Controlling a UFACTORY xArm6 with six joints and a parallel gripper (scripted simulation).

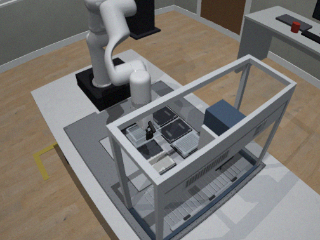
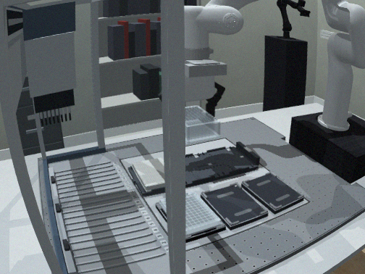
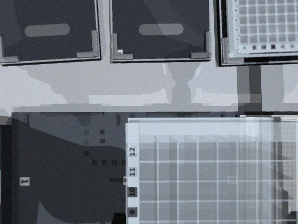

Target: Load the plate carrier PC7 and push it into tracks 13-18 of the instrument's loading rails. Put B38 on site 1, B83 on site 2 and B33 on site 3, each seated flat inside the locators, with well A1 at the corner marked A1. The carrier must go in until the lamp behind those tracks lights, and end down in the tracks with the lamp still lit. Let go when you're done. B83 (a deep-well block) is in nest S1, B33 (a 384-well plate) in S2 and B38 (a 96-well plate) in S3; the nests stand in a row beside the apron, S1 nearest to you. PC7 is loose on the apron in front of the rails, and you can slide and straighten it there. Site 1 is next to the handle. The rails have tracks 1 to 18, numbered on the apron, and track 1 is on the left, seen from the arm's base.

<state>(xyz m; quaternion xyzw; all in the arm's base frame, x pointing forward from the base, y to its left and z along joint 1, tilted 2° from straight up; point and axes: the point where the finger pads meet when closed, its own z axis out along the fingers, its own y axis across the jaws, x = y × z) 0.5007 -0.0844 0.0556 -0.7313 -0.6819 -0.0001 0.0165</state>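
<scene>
Now: hand 13 cm above the dark plate carrier PC7 and 1 cm past it. Also, from my hand: instrument frame post: 34 cm to the left, 21 cm ahead, 10 cm above; then white A1 mark: 13 cm to the left, 13 cm below, 5 cm behind.
</scene>
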